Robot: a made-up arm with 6 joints.
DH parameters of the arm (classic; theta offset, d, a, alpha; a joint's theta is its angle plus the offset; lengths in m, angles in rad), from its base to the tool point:
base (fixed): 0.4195 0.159 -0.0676 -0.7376
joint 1: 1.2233 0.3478 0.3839 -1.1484
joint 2: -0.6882 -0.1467 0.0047 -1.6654
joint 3: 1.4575 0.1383 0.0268 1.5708
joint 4: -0.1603 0 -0.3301 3.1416
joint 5: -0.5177 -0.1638 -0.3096 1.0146
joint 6: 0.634 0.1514 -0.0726 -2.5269
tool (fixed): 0.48 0.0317 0 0
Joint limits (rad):
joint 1: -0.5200..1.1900
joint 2: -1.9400..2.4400
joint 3: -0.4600..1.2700
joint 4: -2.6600..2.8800
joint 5: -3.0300..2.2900
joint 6: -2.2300..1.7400
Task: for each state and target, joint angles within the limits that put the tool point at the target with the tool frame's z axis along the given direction. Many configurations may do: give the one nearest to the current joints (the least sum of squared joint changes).
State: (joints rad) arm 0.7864 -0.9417 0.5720 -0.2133 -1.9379 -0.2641
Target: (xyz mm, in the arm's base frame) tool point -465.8 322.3 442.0 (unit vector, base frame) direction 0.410 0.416 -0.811
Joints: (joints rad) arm 1.1900 -0.5830 0.1410 -0.1125 -1.7596 -0.1644
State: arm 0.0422 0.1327 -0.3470 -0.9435 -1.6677 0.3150
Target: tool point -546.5 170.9 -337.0 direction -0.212 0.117 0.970
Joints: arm 0.2918 0.2122 -0.4600 -1.3784 -1.0633 0.1763
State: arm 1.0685 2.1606 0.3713 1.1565 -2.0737 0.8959
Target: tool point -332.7 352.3 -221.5 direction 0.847 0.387 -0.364
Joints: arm 0.4105 2.4048 0.9271 0.3822 -1.4790 1.2770
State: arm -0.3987 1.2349 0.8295 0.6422 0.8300 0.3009
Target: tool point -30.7 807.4 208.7 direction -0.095 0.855 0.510
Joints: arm -0.5200 0.4465 0.3421 1.4334 1.6267 1.0099
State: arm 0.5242 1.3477 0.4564 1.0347 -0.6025 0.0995
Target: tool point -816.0 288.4 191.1 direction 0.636 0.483 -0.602
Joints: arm 1.0815 1.7635 0.2109 0.2812 -1.2445 -0.3623
